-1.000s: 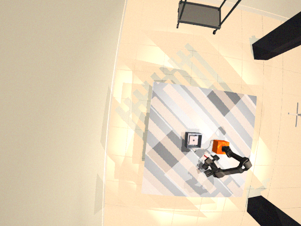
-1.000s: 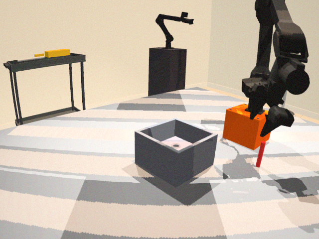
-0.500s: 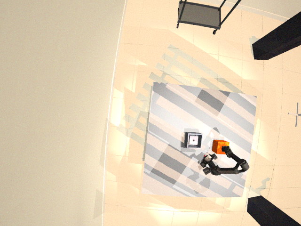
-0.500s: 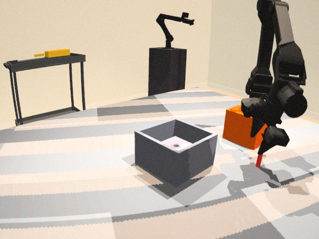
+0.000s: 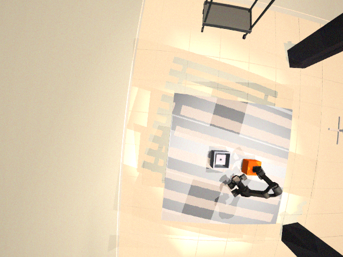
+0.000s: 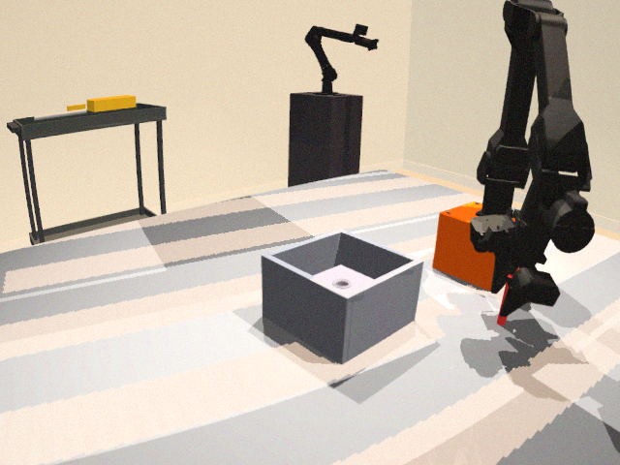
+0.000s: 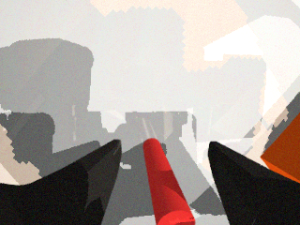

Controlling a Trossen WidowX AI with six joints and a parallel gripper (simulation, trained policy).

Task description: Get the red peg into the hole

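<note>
Right now the pale plate is 19 cm to the right of my gripper tip, 14 cm ahead of it and 1 cm above it. Also, from my gripper tip: grey box: 19 cm to the right, 14 cm ahead; red peg: 1 cm to the left, 1 cm above.
</note>
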